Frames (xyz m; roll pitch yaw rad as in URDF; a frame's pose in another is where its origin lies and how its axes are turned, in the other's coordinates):
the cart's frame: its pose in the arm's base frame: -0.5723 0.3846 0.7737 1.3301 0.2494 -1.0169
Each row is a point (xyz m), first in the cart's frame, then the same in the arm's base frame.
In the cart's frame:
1: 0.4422 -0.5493 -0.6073
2: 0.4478 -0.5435 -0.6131
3: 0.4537 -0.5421 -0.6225
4: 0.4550 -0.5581 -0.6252
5: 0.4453 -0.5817 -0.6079
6: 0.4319 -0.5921 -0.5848
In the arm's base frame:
1: -0.0447 0.4039 0.0073
2: -0.0353 0.4021 0.0100
3: -0.0244 0.4024 0.0077
4: -0.0268 0.4041 -0.0083
5: -0.0533 0.4042 -0.0241
6: -0.0819 0.4031 -0.0252

